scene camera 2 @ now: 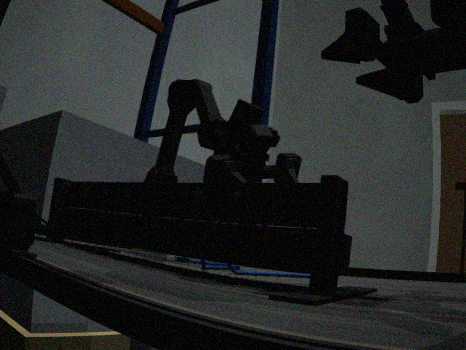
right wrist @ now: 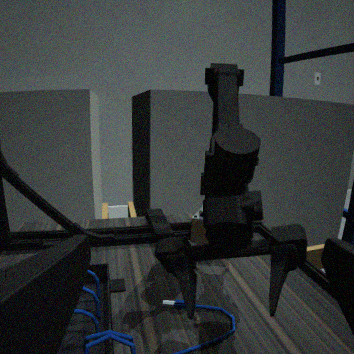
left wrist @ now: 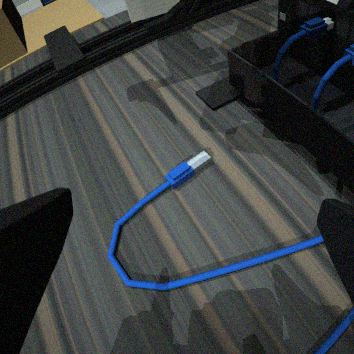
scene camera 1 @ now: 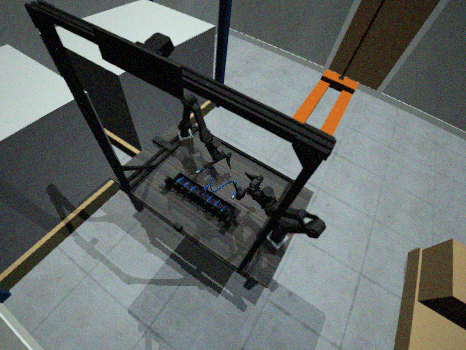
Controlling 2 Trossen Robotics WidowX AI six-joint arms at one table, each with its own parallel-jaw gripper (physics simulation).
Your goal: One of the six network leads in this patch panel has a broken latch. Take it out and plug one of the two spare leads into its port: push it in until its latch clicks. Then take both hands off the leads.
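Where they show: left gripper, fingertip midpoint: point(right wrist: 229, 317) point(left wrist: 200, 206) point(scene camera 1: 224, 172); right gripper, fingertip midpoint: point(scene camera 2: 340, 68) point(right wrist: 209, 250) point(scene camera 1: 238, 176); left arm's base, origin of the base link: point(scene camera 1: 184, 133); right arm's base, origin of the base link: point(scene camera 1: 276, 237).
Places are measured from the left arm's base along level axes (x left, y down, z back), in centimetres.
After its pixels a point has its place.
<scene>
The black patch panel point(scene camera 1: 176, 186) point(scene camera 2: 200, 200) point(left wrist: 290, 107) stands on the table with several blue leads plugged in; one plugged lead point(left wrist: 313, 25) {x 4.7, y -2.5, z -68.0 cm} shows at the left wrist view's top right. No broken latch can be made out. A spare lead point(left wrist: 180, 175) point(right wrist: 200, 305) lies on the table, its clear plug pointing towards the panel side and its cable looping back. The other spare's plug point(scene camera 1: 233, 196) {x 16.6, y 6.1, z -58.9 cm} lies farther right. My left gripper point(left wrist: 200, 206) {x 13.6, y -6.9, z -46.7 cm} point(right wrist: 229, 317) {x 13.6, y -6.9, z -46.7 cm} is open above the first spare lead, with its plug between the fingers in the left wrist view, not gripped. My right gripper point(scene camera 2: 340, 66) {x 14.4, y -24.0, z -62.6 cm} is open and raised, holding no lead.
A black frame point(scene camera 1: 240, 100) {x -7.8, y -97.1, z -88.7 cm} spans over the table. A dark rail point(left wrist: 110, 47) {x 31.7, y 5.0, z -81.2 cm} runs along the table edge with a small block point(left wrist: 63, 47) {x 41.4, y 4.4, z -83.4 cm} on it. Large grey boxes point(right wrist: 175, 150) stand beyond the table, and an orange pallet jack point(scene camera 1: 337, 112) stands on the floor.
</scene>
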